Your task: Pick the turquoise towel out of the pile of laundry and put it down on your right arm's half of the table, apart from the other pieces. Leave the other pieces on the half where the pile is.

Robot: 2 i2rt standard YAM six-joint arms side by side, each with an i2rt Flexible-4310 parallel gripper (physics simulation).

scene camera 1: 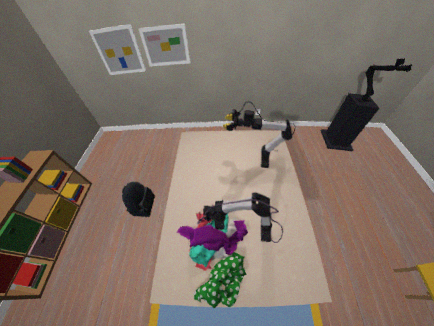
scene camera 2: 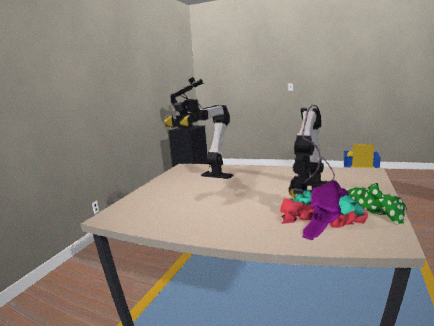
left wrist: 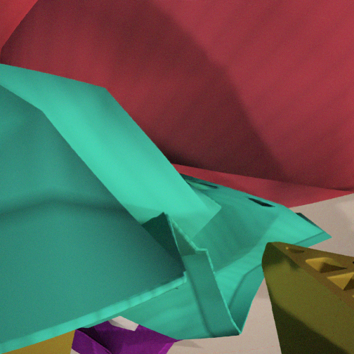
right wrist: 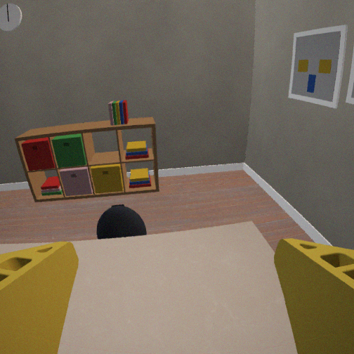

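The turquoise towel (scene camera 1: 202,255) (scene camera 2: 351,205) (left wrist: 100,240) lies in the pile, partly under a purple piece (scene camera 1: 210,238) (scene camera 2: 327,200) (left wrist: 125,340) and beside a red piece (scene camera 2: 295,209) (left wrist: 280,90). My left gripper (scene camera 1: 216,224) (scene camera 2: 300,192) (left wrist: 175,254) is open, low at the pile's upper edge in scene camera 1. The towel's free corner shows between its fingers in the left wrist view and covers much of one finger. My right gripper (scene camera 1: 228,122) (scene camera 2: 177,121) (right wrist: 175,253) is open and empty, raised high over the far end of the table.
A green polka-dot piece (scene camera 1: 222,280) (scene camera 2: 367,198) lies beside the pile, near the lower table end in scene camera 1. A bit of white cloth (scene camera 1: 220,253) shows under the purple piece. A black chair (scene camera 1: 138,199) (right wrist: 121,222) stands beside the table (scene camera 1: 190,150) (scene camera 2: 150,210).
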